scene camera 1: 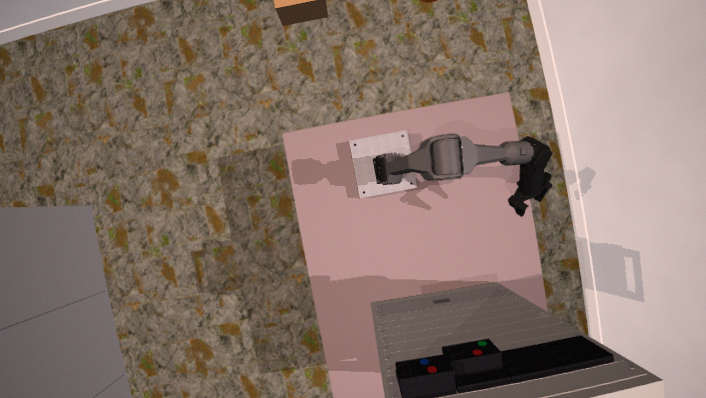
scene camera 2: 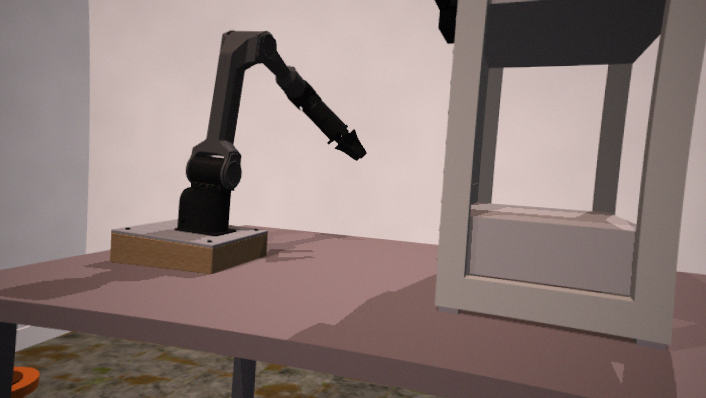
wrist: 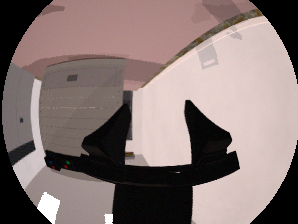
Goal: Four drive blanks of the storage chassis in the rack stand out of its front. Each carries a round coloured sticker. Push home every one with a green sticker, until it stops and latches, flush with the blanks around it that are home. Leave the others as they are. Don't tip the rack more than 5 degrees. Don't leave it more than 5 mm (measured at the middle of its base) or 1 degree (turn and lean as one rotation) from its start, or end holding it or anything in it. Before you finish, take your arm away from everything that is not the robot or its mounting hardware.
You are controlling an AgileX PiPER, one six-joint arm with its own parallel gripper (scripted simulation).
Labels:
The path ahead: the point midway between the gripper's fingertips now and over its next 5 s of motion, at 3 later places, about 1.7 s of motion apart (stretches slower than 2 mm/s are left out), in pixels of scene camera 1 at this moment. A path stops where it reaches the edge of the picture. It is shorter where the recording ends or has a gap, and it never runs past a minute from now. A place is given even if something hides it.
My gripper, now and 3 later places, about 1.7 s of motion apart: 528, 207; 480, 288; 439, 288; 460, 335

